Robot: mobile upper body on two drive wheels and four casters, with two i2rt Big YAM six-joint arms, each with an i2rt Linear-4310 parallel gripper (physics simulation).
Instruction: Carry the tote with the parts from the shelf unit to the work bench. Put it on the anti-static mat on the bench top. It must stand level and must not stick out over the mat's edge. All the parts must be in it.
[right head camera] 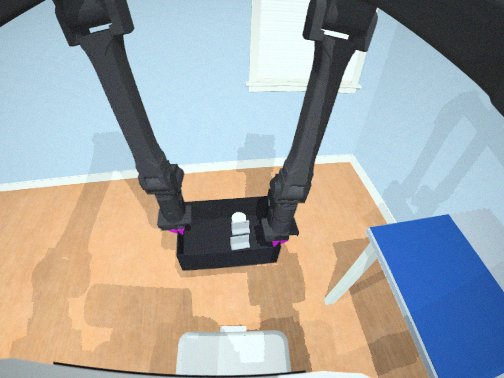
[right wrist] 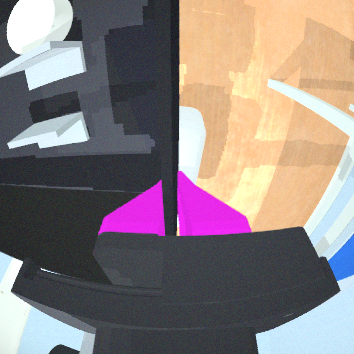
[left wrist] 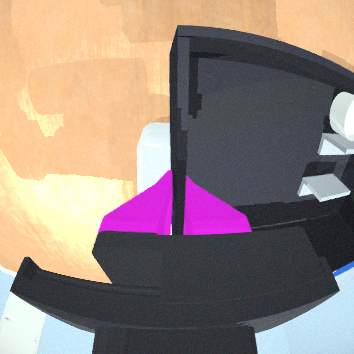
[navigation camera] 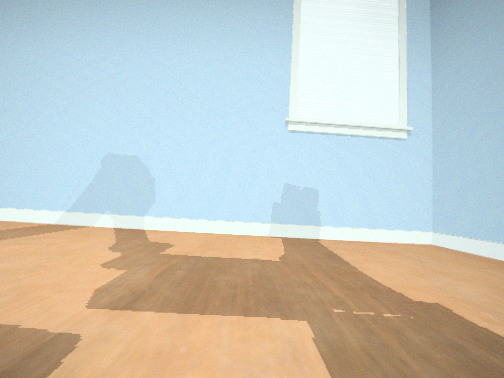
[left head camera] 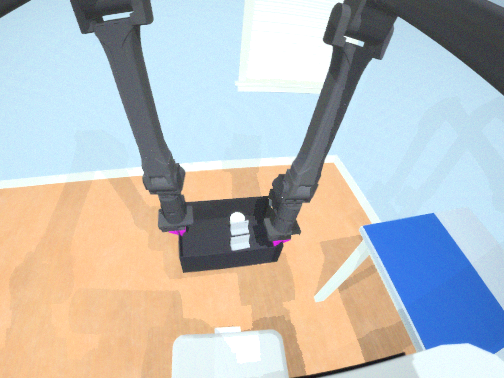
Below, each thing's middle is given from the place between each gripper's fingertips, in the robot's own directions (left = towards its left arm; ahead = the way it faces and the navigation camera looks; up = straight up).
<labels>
Now: the black tote [left head camera: 205, 246] 15 cm to the right of my left hand and 1 cm above it.
My right hand is 15 cm to the right of the black tote, 4 cm short of it and 2 cm below it.
</labels>
